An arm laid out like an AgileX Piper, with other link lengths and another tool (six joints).
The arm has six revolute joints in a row. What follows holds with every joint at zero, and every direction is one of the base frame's.
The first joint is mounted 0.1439 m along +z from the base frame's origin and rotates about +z.
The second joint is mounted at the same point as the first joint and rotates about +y.
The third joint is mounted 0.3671 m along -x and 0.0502 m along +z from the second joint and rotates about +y.
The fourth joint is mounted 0.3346 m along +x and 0.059 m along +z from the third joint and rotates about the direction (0.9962, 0, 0.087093).
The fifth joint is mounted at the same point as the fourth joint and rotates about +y.
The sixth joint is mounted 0.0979 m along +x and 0.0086 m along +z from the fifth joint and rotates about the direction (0.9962, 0, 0.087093).
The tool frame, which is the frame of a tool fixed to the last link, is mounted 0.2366 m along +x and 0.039 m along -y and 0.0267 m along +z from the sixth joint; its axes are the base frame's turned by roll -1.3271, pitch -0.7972 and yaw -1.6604 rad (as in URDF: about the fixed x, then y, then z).
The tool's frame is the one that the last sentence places.
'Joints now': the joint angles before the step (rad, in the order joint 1, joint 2, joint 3, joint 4, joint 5, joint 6). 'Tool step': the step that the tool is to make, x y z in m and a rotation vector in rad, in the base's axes. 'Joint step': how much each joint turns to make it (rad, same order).
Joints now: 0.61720, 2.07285, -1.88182, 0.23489, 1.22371, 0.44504
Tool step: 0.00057, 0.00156, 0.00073, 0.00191, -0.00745, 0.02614
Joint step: 0.00000, 0.00000, -0.00096, 0.00413, -0.00001, -0.02813
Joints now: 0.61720, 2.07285, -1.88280, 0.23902, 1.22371, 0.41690
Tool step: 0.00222, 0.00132, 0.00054, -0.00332, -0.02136, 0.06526
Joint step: 0.00001, 0.00001, 0.00000, 0.00191, 0.00000, -0.06937
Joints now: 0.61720, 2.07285, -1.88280, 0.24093, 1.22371, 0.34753
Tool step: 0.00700, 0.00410, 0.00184, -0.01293, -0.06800, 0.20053
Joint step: -0.00001, 0.00000, 0.00001, 0.00220, 0.00000, -0.21289
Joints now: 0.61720, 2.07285, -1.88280, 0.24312, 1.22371, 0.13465
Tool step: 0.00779, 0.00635, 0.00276, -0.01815, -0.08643, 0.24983
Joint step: -0.00001, 0.00000, 0.00001, 0.00001, 0.00000, -0.26499
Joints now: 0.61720, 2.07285, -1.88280, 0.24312, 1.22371, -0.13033
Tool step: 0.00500, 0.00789, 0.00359, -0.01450, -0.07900, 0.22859
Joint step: 0.00001, -0.00086, -0.00001, 0.00197, 0.00000, -0.24274
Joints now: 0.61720, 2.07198, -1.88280, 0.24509, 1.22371, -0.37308
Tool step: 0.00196, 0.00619, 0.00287, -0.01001, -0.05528, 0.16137
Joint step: 0.00000, -0.00098, -0.00003, 0.00189, 0.00098, -0.17127
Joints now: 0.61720, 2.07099, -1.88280, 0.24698, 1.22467, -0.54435
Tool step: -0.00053, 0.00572, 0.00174, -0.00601, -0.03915, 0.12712
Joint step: 0.00000, -0.00001, 0.00000, 0.00532, 0.00300, -0.13481
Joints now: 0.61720, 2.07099, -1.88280, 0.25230, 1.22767, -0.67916
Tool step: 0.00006, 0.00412, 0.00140, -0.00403, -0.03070, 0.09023
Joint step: 0.00000, 0.00001, -0.00001, 0.00230, 0.00000, -0.09614
